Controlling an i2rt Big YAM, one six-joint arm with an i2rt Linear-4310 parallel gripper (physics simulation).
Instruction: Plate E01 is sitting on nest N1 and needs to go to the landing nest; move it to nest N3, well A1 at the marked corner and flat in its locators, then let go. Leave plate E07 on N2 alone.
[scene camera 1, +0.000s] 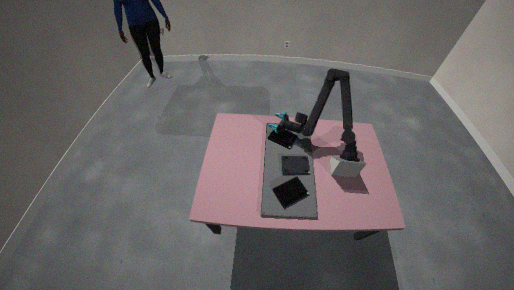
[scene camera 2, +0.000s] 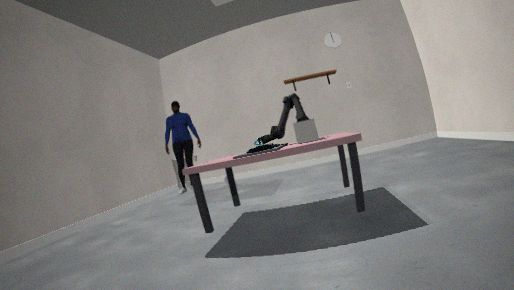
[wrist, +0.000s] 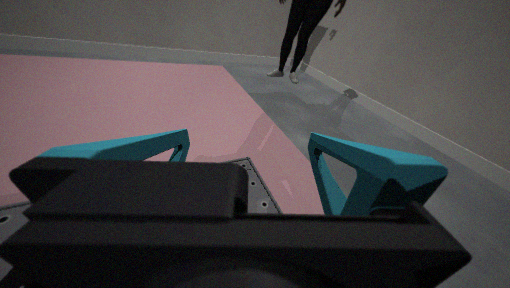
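My gripper (scene camera 1: 273, 120) (scene camera 2: 257, 142) (wrist: 249, 138) is open and empty, its teal fingers wide apart. It hangs low over the far end of the grey board, close by the far black plate (scene camera 1: 283, 139). That plate sits turned on its nest, partly covered by the gripper. A slate-coloured nest (scene camera 1: 295, 165) in the middle shows no black plate on it. Another black plate (scene camera 1: 290, 192) sits turned on the near nest. Labels and the marked corners are too small to read, so I cannot tell which plate is E01. The wrist view shows no plate.
The grey board (scene camera 1: 289, 212) (wrist: 257, 192) lies on the pink table (scene camera 1: 225, 175) (scene camera 2: 215, 165) (wrist: 125, 100). The arm's pale base block (scene camera 1: 348, 168) (scene camera 2: 306, 131) stands right of the board. A person in blue (scene camera 1: 141, 20) (scene camera 2: 178, 127) stands beyond the table.
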